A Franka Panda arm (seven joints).
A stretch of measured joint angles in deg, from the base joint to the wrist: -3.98 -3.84 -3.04 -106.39 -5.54 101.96 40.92; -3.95 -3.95 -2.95 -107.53 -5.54 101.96 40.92; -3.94 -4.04 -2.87 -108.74 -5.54 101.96 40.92; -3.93 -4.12 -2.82 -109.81 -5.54 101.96 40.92; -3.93 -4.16 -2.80 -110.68 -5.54 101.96 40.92; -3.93 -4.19 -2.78 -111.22 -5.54 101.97 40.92; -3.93 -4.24 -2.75 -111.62 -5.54 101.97 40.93; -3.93 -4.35 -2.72 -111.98 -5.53 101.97 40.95; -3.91 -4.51 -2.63 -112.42 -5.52 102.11 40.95; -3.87 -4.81 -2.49 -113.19 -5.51 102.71 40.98; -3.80 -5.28 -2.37 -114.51 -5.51 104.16 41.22; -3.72 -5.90 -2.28 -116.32 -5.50 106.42 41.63
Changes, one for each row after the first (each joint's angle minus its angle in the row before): 0.03 -0.11 0.09 -1.14 0.00 0.00 0.00; 0.01 -0.09 0.08 -1.21 0.00 0.00 0.00; 0.01 -0.08 0.05 -1.07 0.00 0.00 0.00; 0.00 -0.04 0.02 -0.87 0.00 0.00 0.00; 0.00 -0.03 0.02 -0.54 0.00 0.01 0.00; 0.00 -0.05 0.03 -0.40 0.00 0.00 0.01; 0.00 -0.11 0.03 -0.36 0.01 0.00 0.02; 0.02 -0.16 0.09 -0.44 0.01 0.14 0.00; 0.04 -0.30 0.14 -0.77 0.01 0.60 0.03; 0.07 -0.47 0.12 -1.32 0.00 1.45 0.24; 0.08 -0.62 0.09 -1.81 0.01 2.26 0.41
